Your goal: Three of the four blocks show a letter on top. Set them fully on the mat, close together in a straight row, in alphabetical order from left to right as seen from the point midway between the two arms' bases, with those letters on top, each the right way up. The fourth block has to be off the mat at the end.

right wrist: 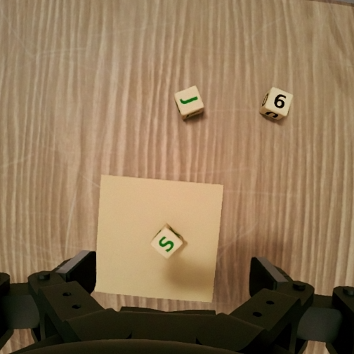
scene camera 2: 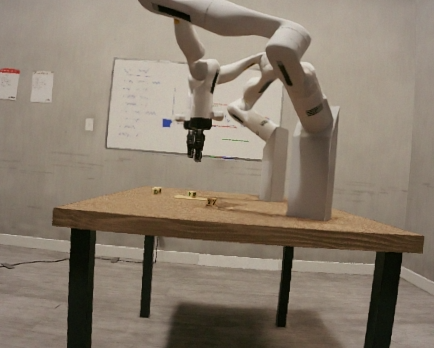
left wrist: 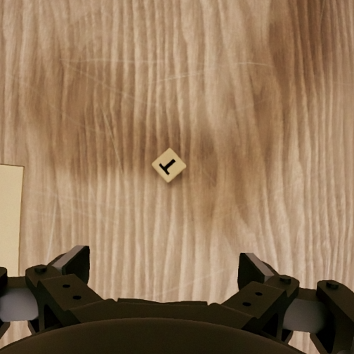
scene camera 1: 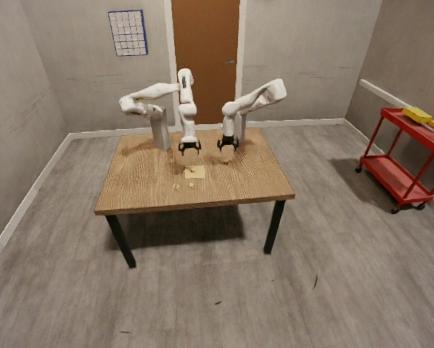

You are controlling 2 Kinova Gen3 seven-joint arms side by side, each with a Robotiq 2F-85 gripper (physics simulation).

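Where they show: left gripper, fingertip midpoint: (scene camera 2: pixel 197 161) (scene camera 1: pixel 227 151); right gripper, fingertip midpoint: (scene camera 2: pixel 189 157) (scene camera 1: pixel 190 155); left arm's base at its link origin: (scene camera 2: pixel 316 121); right arm's base at its link origin: (scene camera 1: pixel 157 113).
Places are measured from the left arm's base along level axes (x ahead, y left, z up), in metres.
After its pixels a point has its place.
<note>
The T block (left wrist: pixel 169 165) (scene camera 1: pixel 226 162) @[x 0.331, y -0.074, z -0.279 m] (scene camera 2: pixel 211 201) @[x 0.320, y -0.064, z -0.280 m] lies off the mat, turned diagonally, ahead of my left gripper's fingers. The green S block (right wrist: pixel 167 242) (scene camera 1: pixel 193 170) @[x 0.469, y -0.295, z -0.267 m] (scene camera 2: pixel 192 194) @[x 0.452, y -0.285, z -0.279 m] sits turned on the mat (right wrist: pixel 120 200) (scene camera 1: pixel 200 175) @[x 0.489, y -0.243, z -0.291 m] (left wrist: pixel 9 225). Off the mat are the green J block (right wrist: pixel 189 101) (scene camera 1: pixel 191 185) @[x 0.622, y -0.279, z -0.270 m], its letter on its side, and the block with a black 6 (right wrist: pixel 279 102) (scene camera 1: pixel 176 187) @[x 0.650, y -0.373, z -0.273 m]. My left gripper (scene camera 1: pixel 228 150) @[x 0.381, y -0.066, z -0.151 m] (left wrist: pixel 164 266) is open, above the table near the T block. My right gripper (scene camera 1: pixel 189 151) @[x 0.481, y -0.306, z -0.131 m] (right wrist: pixel 172 271) is open above the mat's robot side.
The wooden table (scene camera 1: pixel 145 175) @[x 0.531, y -0.630, z -0.295 m] (scene camera 2: pixel 125 210) @[x 0.459, y 0.291, z -0.295 m] carries all four blocks. The two grippers hang near each other in scene camera 1. In scene camera 2 they overlap. A red cart (scene camera 1: pixel 382 179) stands on the floor at the right, away from the table.
</note>
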